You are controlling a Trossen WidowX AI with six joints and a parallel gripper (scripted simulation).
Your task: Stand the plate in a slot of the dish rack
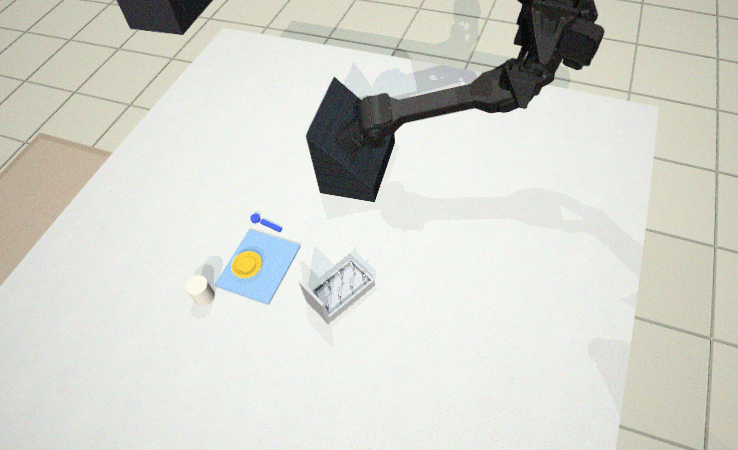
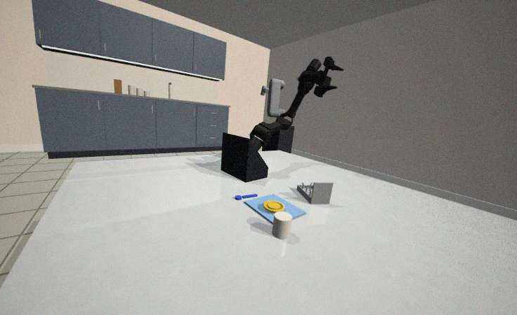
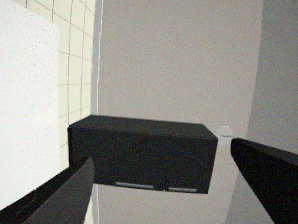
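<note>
Right now my gripper tip is 50 cm to the left of the yellow plate, 47 cm above it and 12 cm short of it. From my gripper tip the other things lie so: light blue mat: 49 cm below, 48 cm to the right, 10 cm ahead; then grey dish rack: 47 cm below, 29 cm to the right, 12 cm ahead; then blue spoon: 52 cm to the right, 49 cm below.
</note>
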